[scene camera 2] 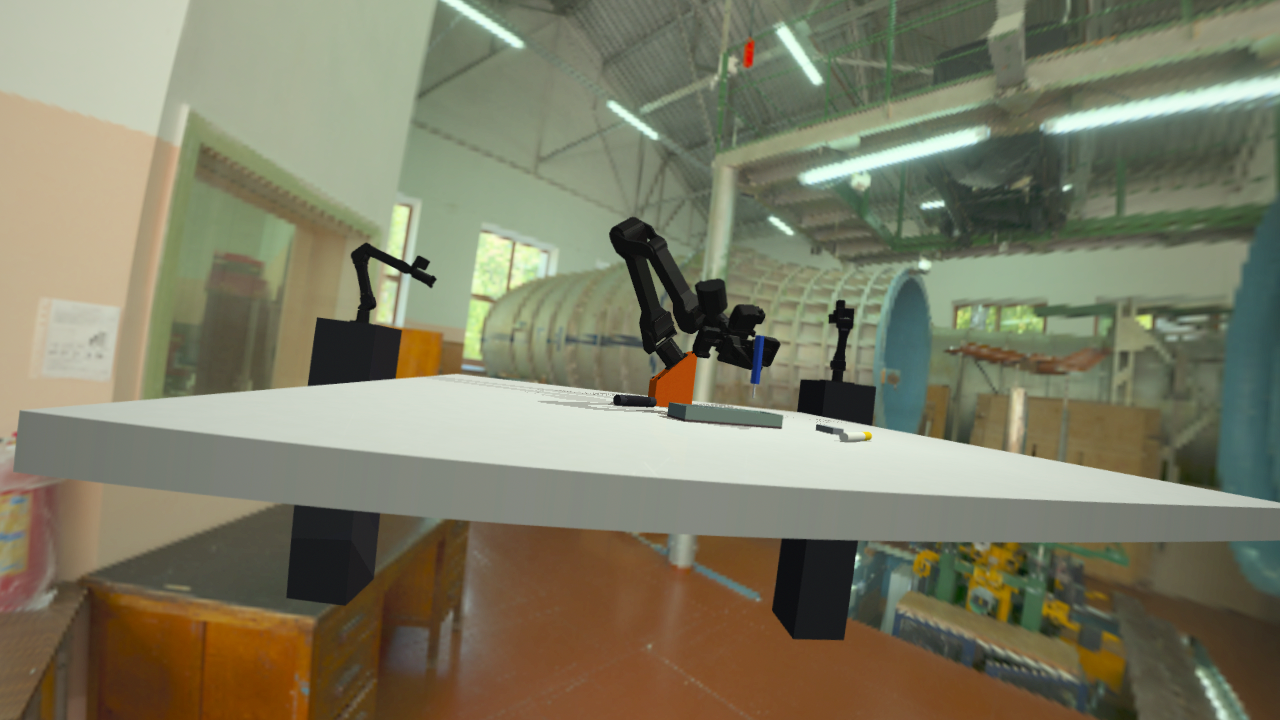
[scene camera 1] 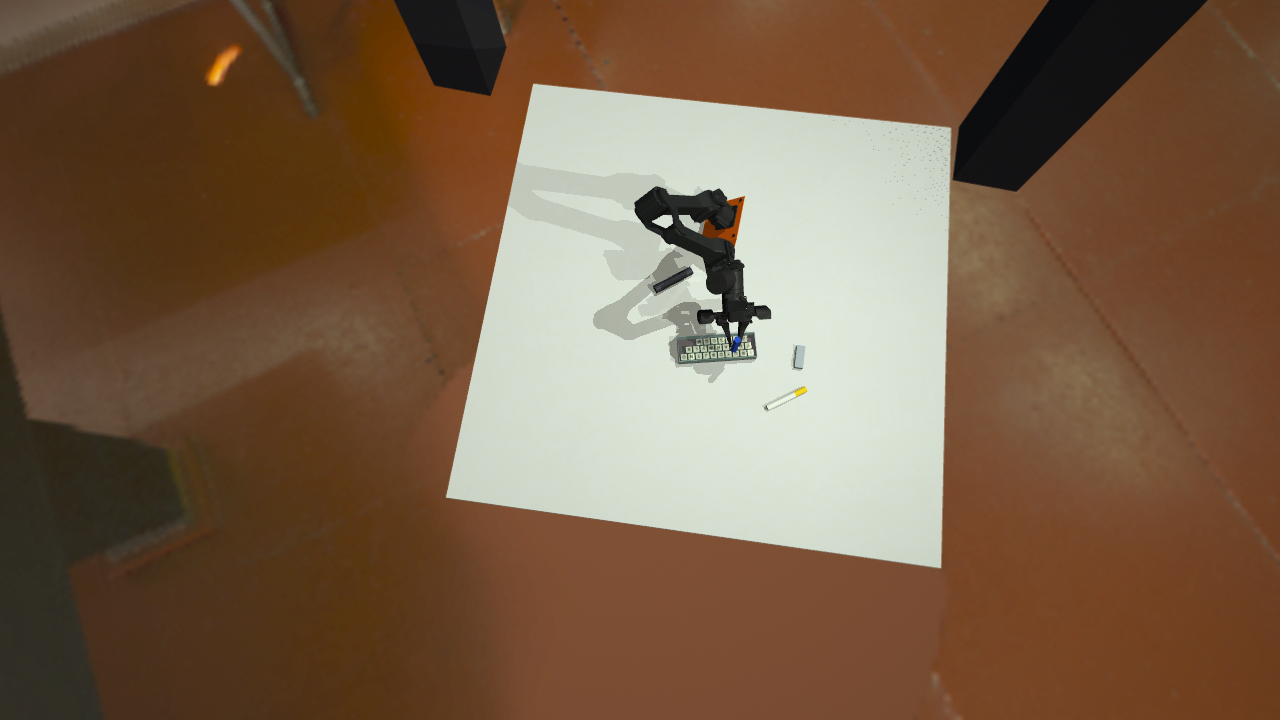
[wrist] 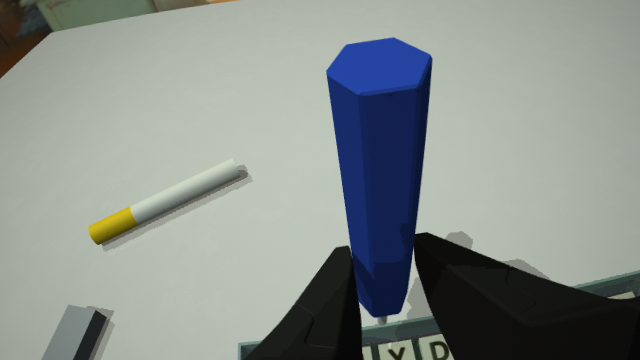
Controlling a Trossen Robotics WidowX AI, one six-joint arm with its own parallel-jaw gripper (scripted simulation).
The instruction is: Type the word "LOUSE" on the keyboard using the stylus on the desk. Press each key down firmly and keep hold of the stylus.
Scene:
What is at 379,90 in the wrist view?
A blue stylus.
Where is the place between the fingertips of my gripper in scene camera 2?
756,368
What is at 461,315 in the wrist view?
My gripper.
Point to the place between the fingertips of my gripper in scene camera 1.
734,346

